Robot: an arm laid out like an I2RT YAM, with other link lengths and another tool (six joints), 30 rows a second.
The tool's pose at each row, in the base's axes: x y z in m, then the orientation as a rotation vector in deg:
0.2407 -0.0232 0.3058 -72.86 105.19 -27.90
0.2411 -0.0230 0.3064 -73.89 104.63 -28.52
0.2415 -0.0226 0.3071 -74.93 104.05 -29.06
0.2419 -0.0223 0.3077 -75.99 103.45 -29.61
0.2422 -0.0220 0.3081 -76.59 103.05 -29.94
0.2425 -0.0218 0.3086 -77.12 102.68 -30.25
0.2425 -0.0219 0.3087 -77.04 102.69 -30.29
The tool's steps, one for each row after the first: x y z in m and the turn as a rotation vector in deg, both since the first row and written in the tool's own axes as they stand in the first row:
-0.0005 -0.0006 0.0000 0.01 0.05 -1.07
-0.0012 -0.0011 0.0000 -0.02 0.05 -2.12
-0.0018 -0.0017 0.0000 -0.06 0.04 -3.19
-0.0022 -0.0020 0.0000 -0.04 0.01 -3.82
-0.0027 -0.0024 0.0000 -0.01 -0.02 -4.39
-0.0026 -0.0025 -0.0001 0.04 0.00 -4.35

